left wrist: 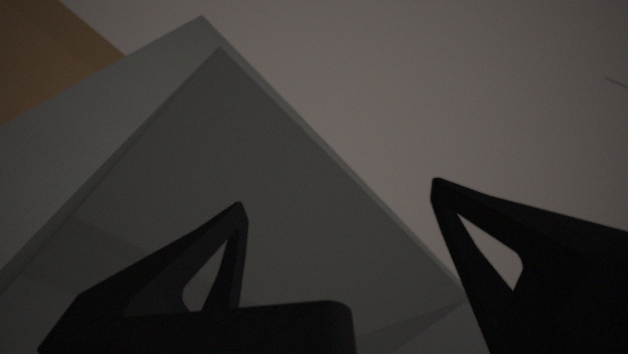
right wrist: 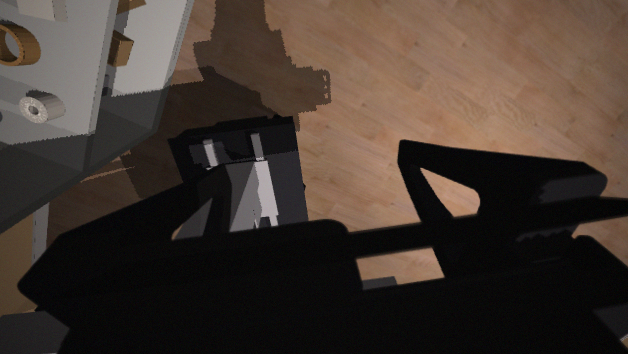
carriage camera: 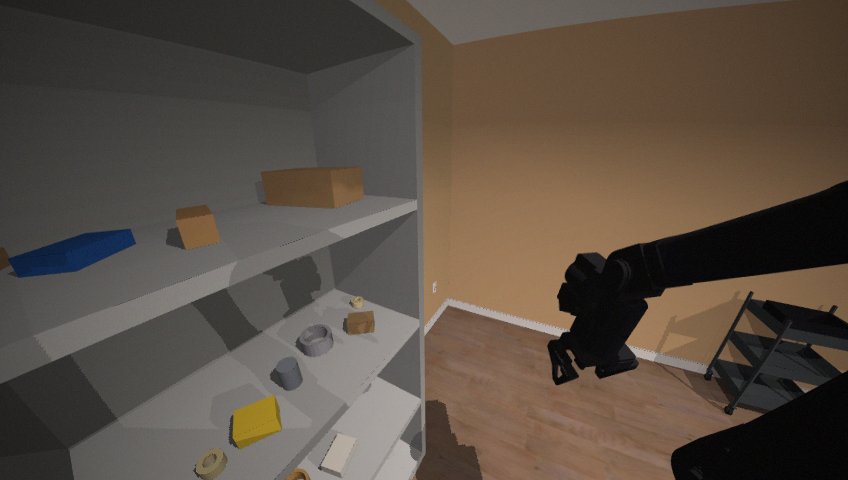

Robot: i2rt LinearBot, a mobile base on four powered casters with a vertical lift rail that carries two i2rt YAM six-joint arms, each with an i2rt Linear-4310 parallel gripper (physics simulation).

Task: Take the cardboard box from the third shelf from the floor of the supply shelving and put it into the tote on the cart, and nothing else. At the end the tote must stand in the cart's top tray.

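Observation:
The supply shelving fills the left of the carriage view. On its middle visible shelf, seemingly third from the floor, a small brown cardboard box sits near the far end, beside a grey ring. The cart stands far off at the right, by the wall. A low black shape, seemingly the tote, rests in its top tray. My right gripper is open and empty, pointing down over the floor, right of the shelving and apart from it. My left gripper is open and empty, pointing up near the shelving's top.
The shelf above holds a large cardboard box, a smaller one and a blue object. Near the small box are a grey cylinder and a yellow block. A white block lies lower. A dark boxy body stands below my right gripper.

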